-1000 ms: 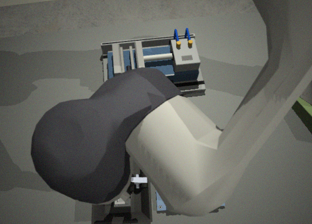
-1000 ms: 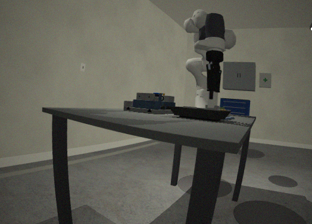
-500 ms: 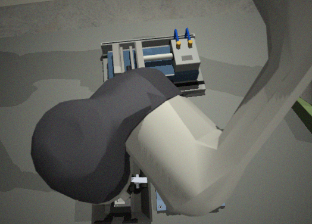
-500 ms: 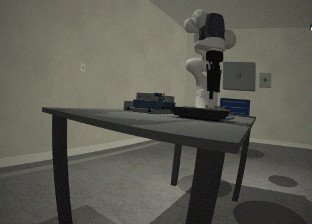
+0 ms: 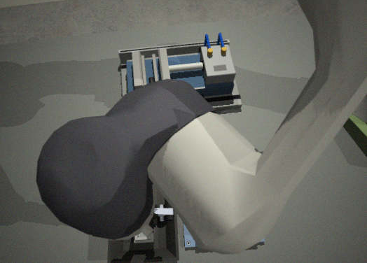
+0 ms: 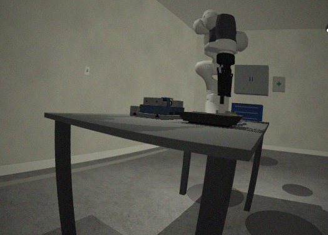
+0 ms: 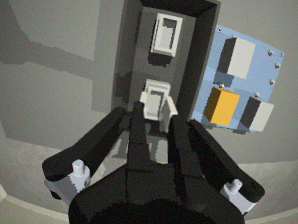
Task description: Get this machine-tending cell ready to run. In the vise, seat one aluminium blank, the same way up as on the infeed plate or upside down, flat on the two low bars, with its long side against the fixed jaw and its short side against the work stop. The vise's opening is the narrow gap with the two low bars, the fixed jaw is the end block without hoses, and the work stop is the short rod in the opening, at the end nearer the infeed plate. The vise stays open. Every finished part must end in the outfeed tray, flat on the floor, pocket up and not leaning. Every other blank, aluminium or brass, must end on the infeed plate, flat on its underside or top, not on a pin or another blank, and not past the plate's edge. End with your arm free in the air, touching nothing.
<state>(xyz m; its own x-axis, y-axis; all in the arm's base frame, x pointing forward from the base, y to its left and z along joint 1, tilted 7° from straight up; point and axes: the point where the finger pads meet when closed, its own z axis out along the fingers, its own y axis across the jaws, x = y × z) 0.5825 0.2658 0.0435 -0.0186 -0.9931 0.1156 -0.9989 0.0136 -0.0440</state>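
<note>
Now: the brass blank 13 cm behind my hand, 6 cm below it and 1 cm to the right of it. Also, from my hand: work stop (31 cm to the right, 3 cm behind, 1 cm above); then moving jaw (36 cm to the right, 6 cm behind); then fixed jaw (36 cm to the right).
</note>
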